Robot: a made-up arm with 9 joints. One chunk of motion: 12 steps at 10 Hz.
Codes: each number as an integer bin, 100 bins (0 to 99) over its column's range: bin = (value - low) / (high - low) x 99, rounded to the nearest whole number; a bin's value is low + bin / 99 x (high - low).
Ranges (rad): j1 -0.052..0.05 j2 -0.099..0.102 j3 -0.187..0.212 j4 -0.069..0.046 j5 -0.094..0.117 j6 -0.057..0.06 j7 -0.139..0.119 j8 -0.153..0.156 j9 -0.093..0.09
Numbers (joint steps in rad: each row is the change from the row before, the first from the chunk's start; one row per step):
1: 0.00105 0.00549 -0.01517 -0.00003 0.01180 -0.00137 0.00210 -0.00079 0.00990
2: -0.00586 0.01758 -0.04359 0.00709 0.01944 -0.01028 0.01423 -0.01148 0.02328
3: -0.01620 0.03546 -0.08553 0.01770 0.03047 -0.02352 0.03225 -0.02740 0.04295
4: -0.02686 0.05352 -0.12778 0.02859 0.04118 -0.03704 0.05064 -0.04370 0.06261
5: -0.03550 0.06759 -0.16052 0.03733 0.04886 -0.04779 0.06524 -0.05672 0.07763
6: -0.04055 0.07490 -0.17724 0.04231 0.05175 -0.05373 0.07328 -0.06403 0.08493
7: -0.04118 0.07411 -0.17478 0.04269 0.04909 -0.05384 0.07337 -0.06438 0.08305
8: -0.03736 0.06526 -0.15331 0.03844 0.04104 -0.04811 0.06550 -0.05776 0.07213
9: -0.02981 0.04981 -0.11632 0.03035 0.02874 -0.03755 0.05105 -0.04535 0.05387
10: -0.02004 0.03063 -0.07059 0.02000 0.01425 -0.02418 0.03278 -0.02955 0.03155
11: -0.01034 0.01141 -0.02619 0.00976 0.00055 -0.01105 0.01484 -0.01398 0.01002
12: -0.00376 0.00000 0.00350 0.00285 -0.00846 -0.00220 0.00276 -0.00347 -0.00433
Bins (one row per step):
1: 51 51 43 59 50 47 54 49 56
2: 45 57 36 66 53 40 59 45 63
3: 35 66 25 75 58 28 66 40 74
4: 24 75 15 84 63 17 73 35 84
5: 16 82 7 92 67 8 78 31 92
6: 11 86 2 96 68 3 81 29 96
7: 11 85 3 96 67 3 81 28 95
8: 14 81 8 92 63 8 78 31 89
9: 22 73 18 86 58 16 73 34 79
10: 31 64 29 77 51 28 66 40 67
11: 40 54 40 68 44 39 59 45 56
12: 47 49 47 62 40 46 54 48 48

